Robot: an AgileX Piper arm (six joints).
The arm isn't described. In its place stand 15 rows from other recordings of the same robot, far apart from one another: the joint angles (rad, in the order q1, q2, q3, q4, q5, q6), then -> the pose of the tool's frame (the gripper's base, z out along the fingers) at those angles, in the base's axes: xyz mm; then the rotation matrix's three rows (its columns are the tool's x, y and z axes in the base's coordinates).
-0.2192 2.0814 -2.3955 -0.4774 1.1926 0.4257 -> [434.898 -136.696 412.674], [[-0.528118 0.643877 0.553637], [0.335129 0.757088 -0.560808], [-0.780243 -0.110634 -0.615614]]
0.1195 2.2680 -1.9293 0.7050 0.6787 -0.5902 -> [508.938 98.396 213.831], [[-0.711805 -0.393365 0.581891], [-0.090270 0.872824 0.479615], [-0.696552 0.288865 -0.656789]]
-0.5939 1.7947 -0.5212 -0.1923 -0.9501 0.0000 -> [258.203 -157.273 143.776], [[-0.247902 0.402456 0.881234], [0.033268 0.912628 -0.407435], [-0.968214 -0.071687 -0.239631]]
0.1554 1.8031 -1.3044 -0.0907 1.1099 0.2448 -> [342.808 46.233 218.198], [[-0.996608 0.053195 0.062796], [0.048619 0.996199 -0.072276], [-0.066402 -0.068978 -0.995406]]
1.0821 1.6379 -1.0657 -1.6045 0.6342 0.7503 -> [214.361 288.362 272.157], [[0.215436 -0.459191 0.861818], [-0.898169 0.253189 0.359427], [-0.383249 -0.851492 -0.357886]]
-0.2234 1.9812 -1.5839 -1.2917 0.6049 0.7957 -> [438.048 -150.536 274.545], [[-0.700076 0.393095 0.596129], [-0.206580 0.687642 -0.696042], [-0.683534 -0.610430 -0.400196]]
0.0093 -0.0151 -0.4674 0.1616 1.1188 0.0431 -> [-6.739 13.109 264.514], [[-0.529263 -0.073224 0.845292], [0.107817 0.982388 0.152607], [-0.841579 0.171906 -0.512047]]
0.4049 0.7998 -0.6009 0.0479 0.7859 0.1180 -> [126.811 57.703 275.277], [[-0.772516 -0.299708 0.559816], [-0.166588 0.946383 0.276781], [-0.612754 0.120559 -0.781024]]
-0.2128 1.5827 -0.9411 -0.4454 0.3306 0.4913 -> [315.849 -81.266 223.635], [[-0.715664 0.347665 0.605768], [0.222622 0.935619 -0.273965], [-0.662015 -0.061209 -0.746987]]
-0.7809 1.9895 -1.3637 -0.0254 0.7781 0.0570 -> [282.623 -282.376 167.500], [[-0.659424 0.733197 0.166080], [0.708273 0.679976 -0.189691], [-0.252011 -0.007457 -0.967696]]
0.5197 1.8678 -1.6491 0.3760 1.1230 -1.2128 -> [332.313 224.840 289.848], [[0.077992 -0.990555 0.112770], [-0.894881 -0.019699 0.445871], [-0.439438 -0.135690 -0.887965]]
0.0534 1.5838 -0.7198 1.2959 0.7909 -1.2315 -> [266.139 76.585 187.396], [[-0.846656 -0.418119 0.329165], [-0.076014 0.707253 0.702862], [-0.526683 0.570062 -0.630583]]
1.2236 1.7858 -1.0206 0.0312 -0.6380 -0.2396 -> [137.004 373.648 246.845], [[0.185439 -0.915357 0.357400], [-0.113095 0.341410 0.933086], [-0.976126 -0.213450 -0.040211]]
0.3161 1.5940 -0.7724 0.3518 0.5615 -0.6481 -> [253.996 100.640 167.329], [[-0.731573 -0.644697 0.221736], [-0.590857 0.761816 0.265565], [-0.340131 0.063266 -0.938247]]
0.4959 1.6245 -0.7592 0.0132 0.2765 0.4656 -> [257.255 139.545 163.431], [[-0.898813 -0.071739 0.432423], [0.037054 0.970550 0.238034], [-0.436764 0.229971 -0.869684]]
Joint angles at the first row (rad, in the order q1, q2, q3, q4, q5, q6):
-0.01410 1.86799 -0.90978 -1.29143 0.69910 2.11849
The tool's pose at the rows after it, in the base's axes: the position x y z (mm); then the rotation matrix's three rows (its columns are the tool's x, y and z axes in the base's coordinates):
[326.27 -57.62 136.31], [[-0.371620 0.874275 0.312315], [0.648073 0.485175 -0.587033], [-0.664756 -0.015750 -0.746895]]
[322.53 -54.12 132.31], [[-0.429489 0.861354 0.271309], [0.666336 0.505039 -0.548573], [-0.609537 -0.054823 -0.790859]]
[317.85 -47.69 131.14], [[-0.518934 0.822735 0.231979], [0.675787 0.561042 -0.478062], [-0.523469 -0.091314 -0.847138]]
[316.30 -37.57 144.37], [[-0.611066 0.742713 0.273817], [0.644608 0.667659 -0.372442], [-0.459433 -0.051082 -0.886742]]
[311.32 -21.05 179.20], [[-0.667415 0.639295 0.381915], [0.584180 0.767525 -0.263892], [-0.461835 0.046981 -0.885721]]
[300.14 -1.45 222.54], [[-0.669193 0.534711 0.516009], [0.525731 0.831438 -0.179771], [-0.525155 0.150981 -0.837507]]
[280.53 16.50 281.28], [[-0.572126 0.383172 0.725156], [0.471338 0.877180 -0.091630], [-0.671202 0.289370 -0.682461]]
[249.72 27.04 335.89], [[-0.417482 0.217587 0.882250], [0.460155 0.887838 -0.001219], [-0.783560 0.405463 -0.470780]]
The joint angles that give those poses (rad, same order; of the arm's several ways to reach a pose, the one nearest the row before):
-0.01410 1.86725 -0.90980 -1.18530 0.67989 2.00199
-0.01410 1.86723 -0.90976 -1.07231 0.66895 1.87051
-0.01411 1.85395 -0.90978 -0.90325 0.64914 1.65310
-0.01262 1.79672 -0.90977 -0.72288 0.59163 1.38690
0.01072 1.67391 -0.90886 -0.53497 0.55345 1.12775
0.05882 1.52725 -0.90887 -0.42260 0.53696 0.98378
0.11526 1.33774 -0.90887 -0.40649 0.45686 0.94185
0.15889 1.15234 -0.90613 -0.40665 0.36395 0.93609

